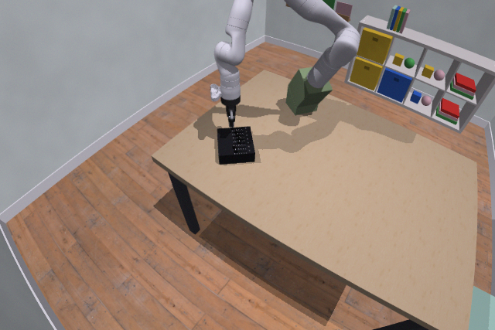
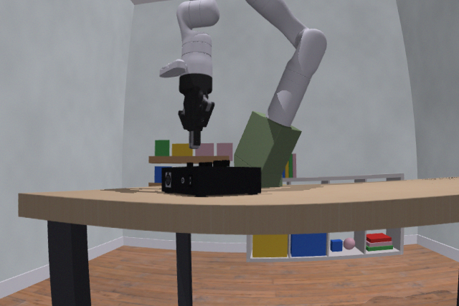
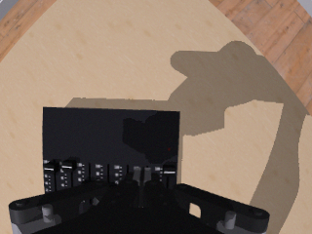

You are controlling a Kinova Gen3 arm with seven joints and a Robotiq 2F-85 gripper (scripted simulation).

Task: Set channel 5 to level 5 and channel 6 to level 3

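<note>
Right now my hand is 20 mm past the channel 6 fader, 10 mm to the right of it and 50 mm above it. Also, from my hand: channel 5 fader (10 mm behind, 30 mm to the left, 50 mm below).
</note>
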